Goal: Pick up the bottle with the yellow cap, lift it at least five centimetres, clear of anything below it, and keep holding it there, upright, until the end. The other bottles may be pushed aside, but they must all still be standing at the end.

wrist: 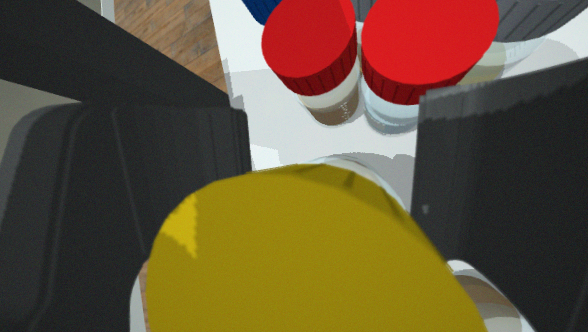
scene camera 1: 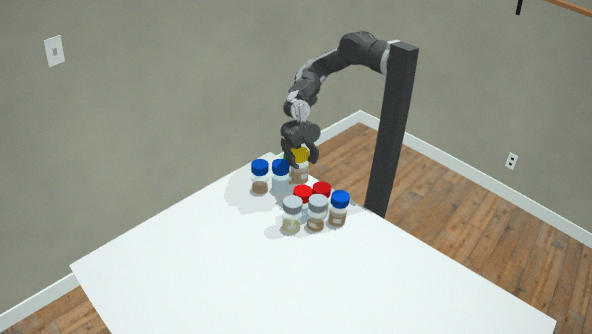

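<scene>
The bottle with the yellow cap [scene camera 1: 300, 155] [wrist: 300, 250] stands near the far corner of the table, close to upright. My gripper [scene camera 1: 303, 162] [wrist: 323, 193] is shut on it from above, one finger on each side near the cap. The cap fills the lower middle of the wrist view. The bottle's base shows low over or on the table; whether a gap lies under it cannot be told. A blue-capped bottle [scene camera 1: 280, 182] stands right beside it, and another blue-capped bottle [scene camera 1: 260, 175] stands further left. A green cap [scene camera 1: 286, 157] is partly hidden behind the gripper.
Two red-capped bottles [scene camera 1: 302, 193] [scene camera 1: 321, 189], two grey-capped bottles [scene camera 1: 292, 205] [scene camera 1: 318, 203] and a blue-capped bottle [scene camera 1: 340, 200] stand upright in a group nearer the camera. The white table's [scene camera 1: 300, 285] edge runs close behind the bottles. A dark post [scene camera 1: 395, 125] carries the arm.
</scene>
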